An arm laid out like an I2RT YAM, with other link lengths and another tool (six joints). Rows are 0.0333 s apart.
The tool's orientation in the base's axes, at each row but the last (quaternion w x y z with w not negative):
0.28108 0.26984 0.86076 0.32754
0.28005 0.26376 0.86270 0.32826
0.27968 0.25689 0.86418 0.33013
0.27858 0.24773 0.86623 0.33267
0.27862 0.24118 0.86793 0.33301
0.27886 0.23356 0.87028 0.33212
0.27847 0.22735 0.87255 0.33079
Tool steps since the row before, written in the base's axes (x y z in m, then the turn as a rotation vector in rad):
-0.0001 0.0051 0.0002 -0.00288 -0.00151 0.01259
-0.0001 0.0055 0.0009 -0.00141 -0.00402 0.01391
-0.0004 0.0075 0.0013 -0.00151 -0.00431 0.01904
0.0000 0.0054 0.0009 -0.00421 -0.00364 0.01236
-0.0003 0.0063 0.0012 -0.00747 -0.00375 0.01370
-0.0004 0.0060 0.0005 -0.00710 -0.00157 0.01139
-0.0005 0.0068 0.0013 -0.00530 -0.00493 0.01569
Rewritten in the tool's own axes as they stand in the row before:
0.0033 0.0034 0.0019 -0.00284 0.00724 -0.01042
0.0033 0.0042 0.0017 -0.00589 0.00696 -0.01134
0.0046 0.0057 0.0021 -0.00761 0.01041 -0.01474
0.0030 0.0042 0.0018 -0.00313 0.00542 -0.01203
0.0036 0.0050 0.0019 -0.00125 0.00554 -0.01501
0.0037 0.0043 0.0021 0.00053 0.00544 -0.01236
0.0039 0.0054 0.0019 -0.00420 0.00658 -0.01542

